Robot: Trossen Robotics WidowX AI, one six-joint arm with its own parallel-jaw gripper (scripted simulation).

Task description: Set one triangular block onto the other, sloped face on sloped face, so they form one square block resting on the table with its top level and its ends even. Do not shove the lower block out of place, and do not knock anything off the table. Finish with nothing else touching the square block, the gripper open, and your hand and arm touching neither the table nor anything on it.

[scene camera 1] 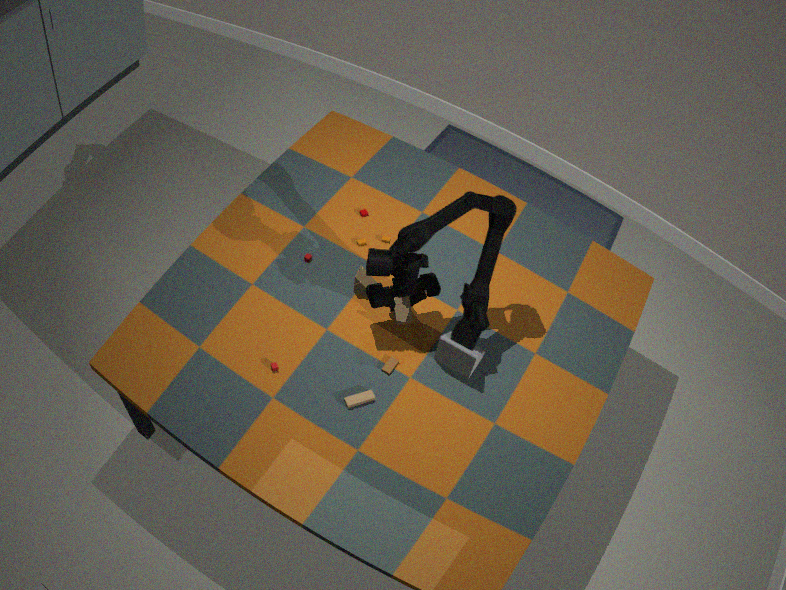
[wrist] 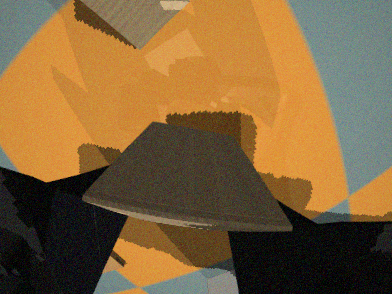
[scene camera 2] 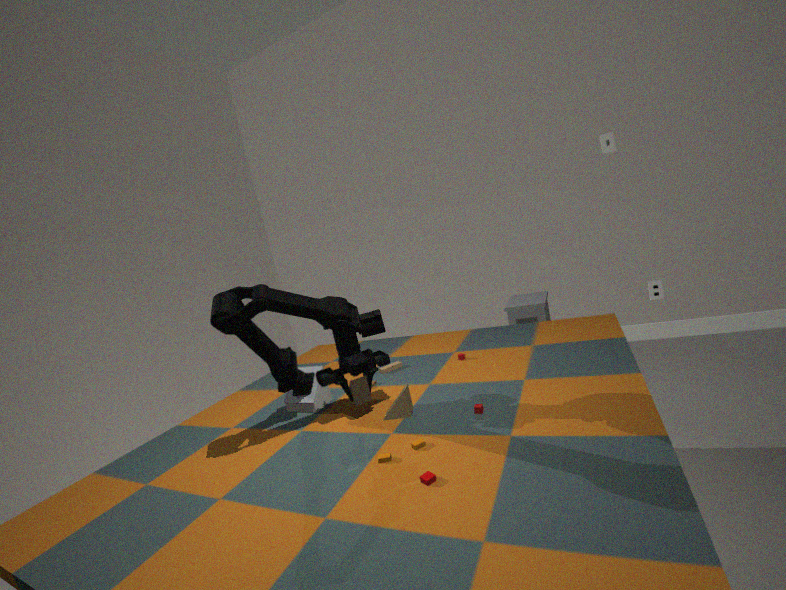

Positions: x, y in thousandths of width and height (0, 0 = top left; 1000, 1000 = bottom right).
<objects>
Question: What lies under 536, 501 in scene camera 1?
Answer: My gripper.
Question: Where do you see a triangular block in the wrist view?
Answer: At 445, 597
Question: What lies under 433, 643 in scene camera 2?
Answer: My gripper.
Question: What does my gripper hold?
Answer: A triangular block.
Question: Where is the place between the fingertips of my gripper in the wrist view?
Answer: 473, 583
</objects>
